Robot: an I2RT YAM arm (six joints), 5 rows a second.
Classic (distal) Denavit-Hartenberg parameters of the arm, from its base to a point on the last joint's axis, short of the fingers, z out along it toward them. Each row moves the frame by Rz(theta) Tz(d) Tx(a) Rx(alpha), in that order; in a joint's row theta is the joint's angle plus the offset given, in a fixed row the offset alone. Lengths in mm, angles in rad.
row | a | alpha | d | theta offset
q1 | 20 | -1.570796 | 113.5 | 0
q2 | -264 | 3.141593 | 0 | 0
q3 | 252.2 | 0 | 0 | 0.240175
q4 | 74 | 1.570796 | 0 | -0.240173
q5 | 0 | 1.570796 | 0 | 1.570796
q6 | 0 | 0 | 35.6 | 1.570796
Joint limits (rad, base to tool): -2.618..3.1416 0..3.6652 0..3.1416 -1.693..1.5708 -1.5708..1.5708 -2.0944..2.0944
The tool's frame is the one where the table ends.
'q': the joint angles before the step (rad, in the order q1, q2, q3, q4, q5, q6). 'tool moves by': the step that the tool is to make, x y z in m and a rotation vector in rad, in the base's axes. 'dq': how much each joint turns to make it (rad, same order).
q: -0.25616 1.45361 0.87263 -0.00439 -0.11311 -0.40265
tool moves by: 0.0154 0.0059 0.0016 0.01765 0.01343 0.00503
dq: 0.03040 0.05295 0.06000 -0.02156 0.01326 0.02587
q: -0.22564 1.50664 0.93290 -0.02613 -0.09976 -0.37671
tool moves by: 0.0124 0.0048 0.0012 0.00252 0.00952 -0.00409
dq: 0.02412 0.04216 0.04852 -0.01475 0.02296 0.01645
